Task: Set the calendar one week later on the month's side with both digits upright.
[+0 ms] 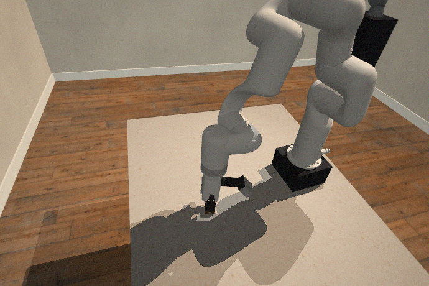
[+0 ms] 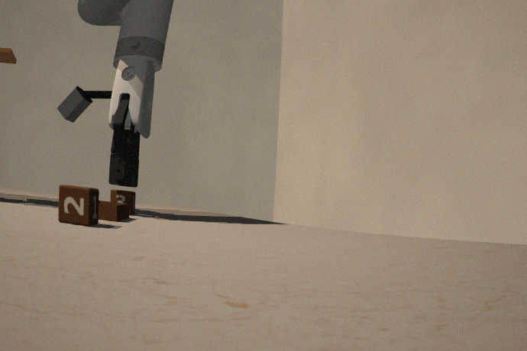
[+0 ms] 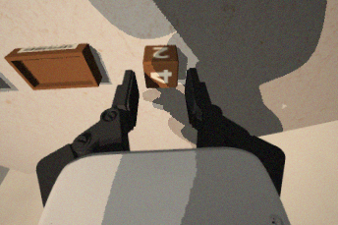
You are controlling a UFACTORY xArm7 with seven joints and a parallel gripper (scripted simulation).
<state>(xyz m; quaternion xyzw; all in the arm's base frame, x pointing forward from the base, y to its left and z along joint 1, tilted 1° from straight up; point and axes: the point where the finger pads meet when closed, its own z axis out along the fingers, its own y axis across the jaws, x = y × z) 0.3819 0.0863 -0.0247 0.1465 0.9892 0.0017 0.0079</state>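
Now: hand 110 mm to the left of the brown calendar tray, 50 mm above it and 30 mm past it.
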